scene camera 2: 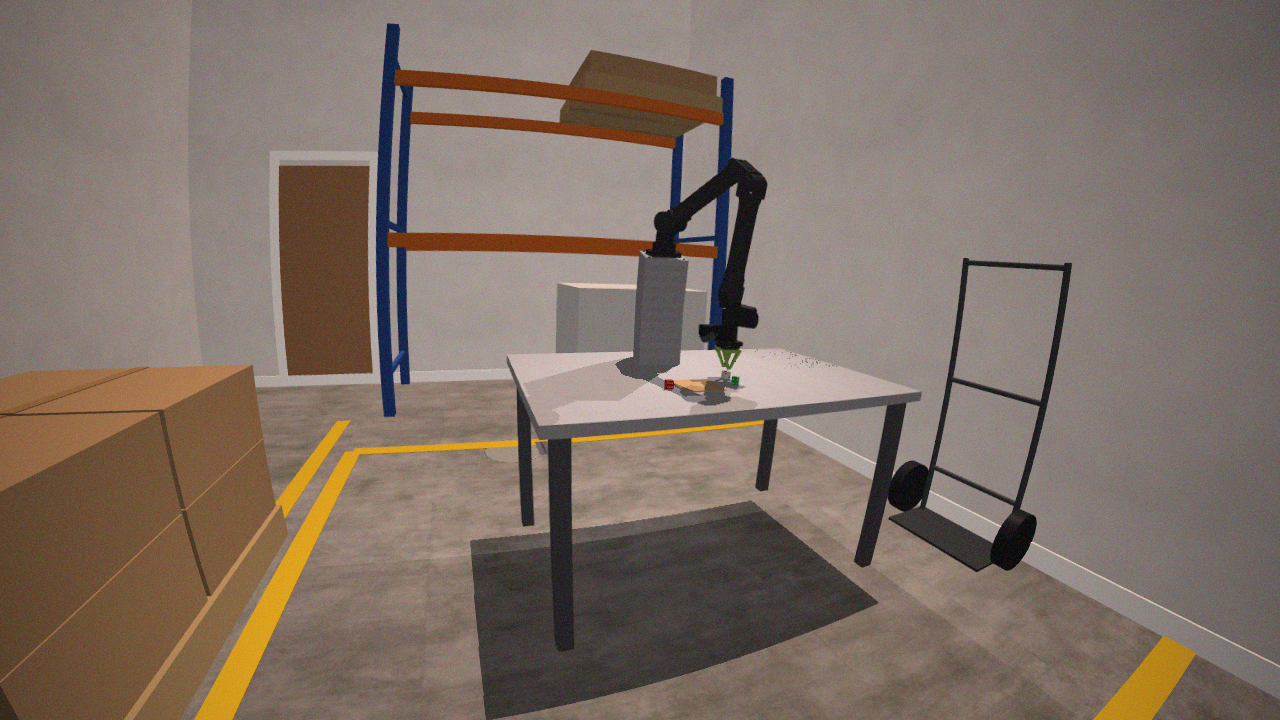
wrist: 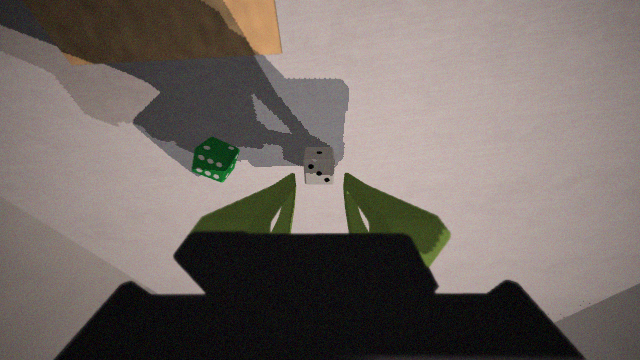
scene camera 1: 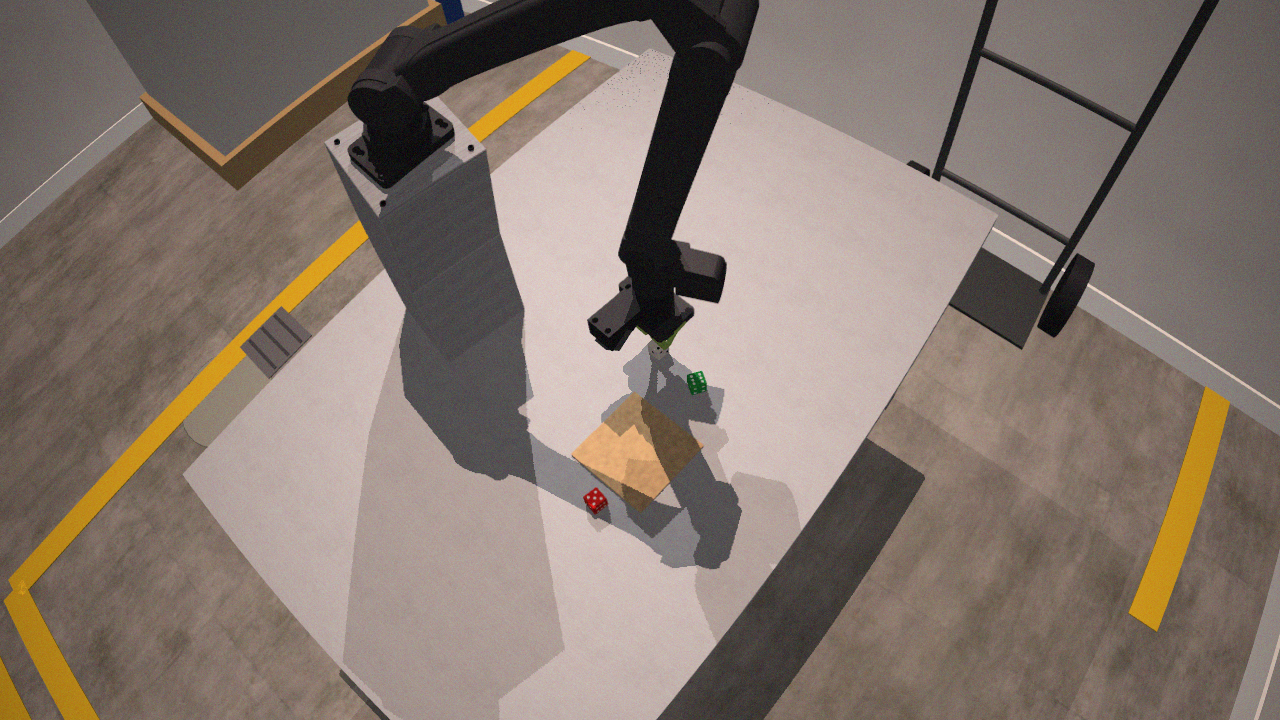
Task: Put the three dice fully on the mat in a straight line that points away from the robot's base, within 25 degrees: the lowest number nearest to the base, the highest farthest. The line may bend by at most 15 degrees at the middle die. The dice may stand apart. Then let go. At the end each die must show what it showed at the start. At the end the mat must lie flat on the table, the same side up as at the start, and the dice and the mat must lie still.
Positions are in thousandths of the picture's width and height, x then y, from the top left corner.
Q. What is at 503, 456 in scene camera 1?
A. The gripper.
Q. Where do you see a tan mat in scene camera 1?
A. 498, 627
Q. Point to a green die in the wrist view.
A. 337, 443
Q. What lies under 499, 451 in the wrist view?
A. A white die.
